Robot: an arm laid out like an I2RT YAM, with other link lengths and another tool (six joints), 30 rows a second.
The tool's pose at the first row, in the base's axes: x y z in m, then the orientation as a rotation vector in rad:
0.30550 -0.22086 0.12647 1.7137 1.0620 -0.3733
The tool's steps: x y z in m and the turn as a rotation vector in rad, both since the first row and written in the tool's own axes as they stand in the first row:
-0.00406 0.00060 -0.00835 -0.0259 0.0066 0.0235
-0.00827 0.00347 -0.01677 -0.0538 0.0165 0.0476
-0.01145 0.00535 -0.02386 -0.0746 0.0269 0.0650
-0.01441 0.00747 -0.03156 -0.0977 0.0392 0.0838
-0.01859 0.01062 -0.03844 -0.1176 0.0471 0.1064
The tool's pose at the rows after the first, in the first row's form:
0.30172 -0.21547 0.13305 1.7040 1.0463 -0.3378
0.29965 -0.21025 0.14113 1.6936 1.0324 -0.2983
0.29768 -0.20564 0.14736 1.6864 1.0245 -0.2669
0.29589 -0.20041 0.15384 1.6781 1.0167 -0.2318
0.29442 -0.19655 0.16143 1.6726 1.0021 -0.1999

